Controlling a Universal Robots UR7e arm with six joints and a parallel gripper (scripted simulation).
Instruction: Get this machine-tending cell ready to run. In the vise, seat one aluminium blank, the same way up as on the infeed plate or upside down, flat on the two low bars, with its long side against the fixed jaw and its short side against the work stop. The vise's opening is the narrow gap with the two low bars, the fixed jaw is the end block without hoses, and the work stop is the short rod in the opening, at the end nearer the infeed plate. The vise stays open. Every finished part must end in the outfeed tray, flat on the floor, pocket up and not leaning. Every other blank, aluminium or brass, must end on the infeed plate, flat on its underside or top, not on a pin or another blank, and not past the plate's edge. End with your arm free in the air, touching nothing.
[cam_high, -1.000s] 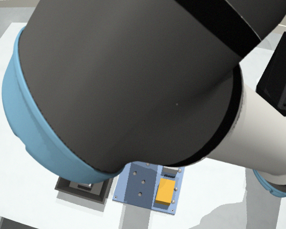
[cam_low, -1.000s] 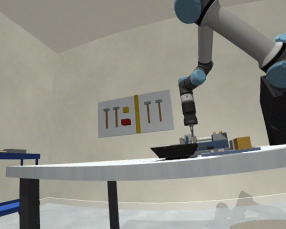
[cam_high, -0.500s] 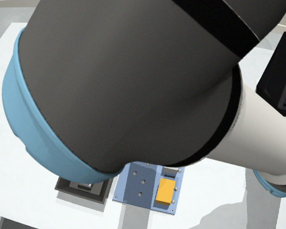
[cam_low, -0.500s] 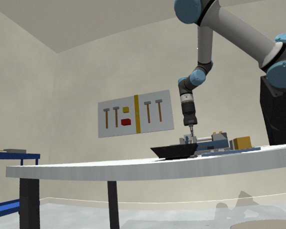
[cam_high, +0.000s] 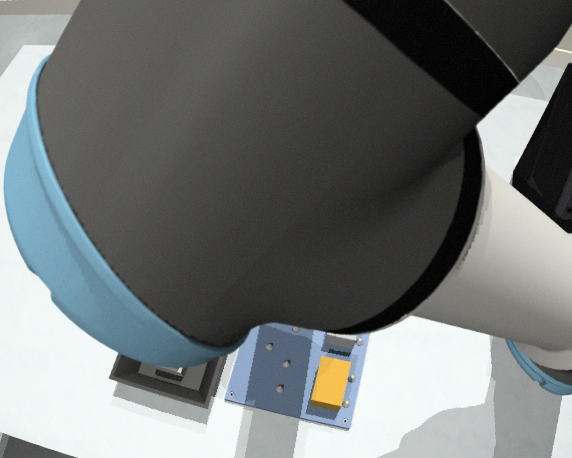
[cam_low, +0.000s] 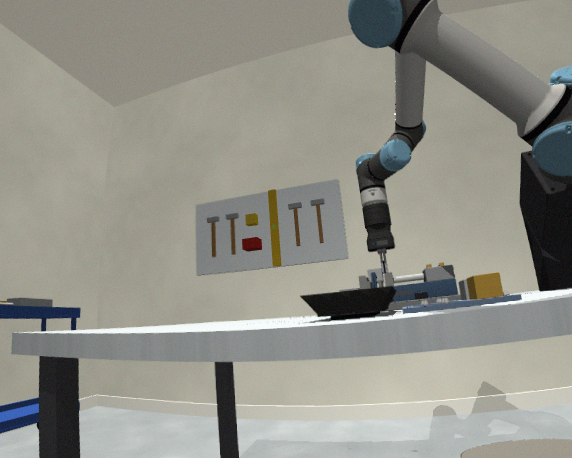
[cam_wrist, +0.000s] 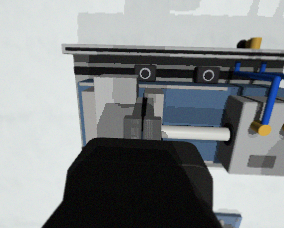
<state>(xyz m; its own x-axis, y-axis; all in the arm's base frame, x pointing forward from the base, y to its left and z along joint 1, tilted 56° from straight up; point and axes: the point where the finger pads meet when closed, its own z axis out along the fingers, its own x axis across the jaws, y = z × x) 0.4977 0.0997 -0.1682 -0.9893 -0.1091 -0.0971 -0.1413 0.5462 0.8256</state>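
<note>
Now: the blue base 8 cm below my hand, 5 cm behind it and 3 cm to the left of it. From my hand the other things lie so: brass blank 36 cm to the left, 22 cm behind, 9 cm below.
</note>
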